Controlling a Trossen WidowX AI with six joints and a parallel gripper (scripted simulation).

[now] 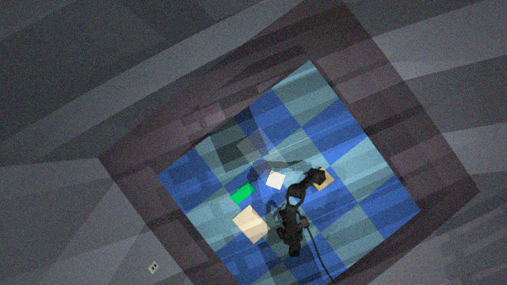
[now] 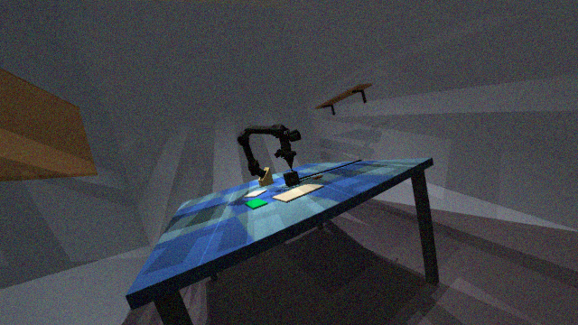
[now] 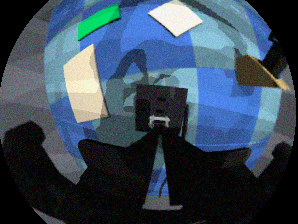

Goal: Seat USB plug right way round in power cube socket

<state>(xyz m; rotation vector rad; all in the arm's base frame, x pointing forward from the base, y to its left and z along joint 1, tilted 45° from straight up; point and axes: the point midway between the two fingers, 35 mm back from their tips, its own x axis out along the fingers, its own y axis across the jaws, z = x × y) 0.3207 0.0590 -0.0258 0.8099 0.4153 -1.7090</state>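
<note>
My gripper tip is now 2 cm above the USB plug. The rest, counted from my gripper tip: small orange piece 12 cm to the left, 10 cm below, 9 cm ahead; white block 23 cm to the right, 11 cm behind, 10 cm below; tan board 21 cm ahead, 12 cm to the right, 10 cm below.
</note>
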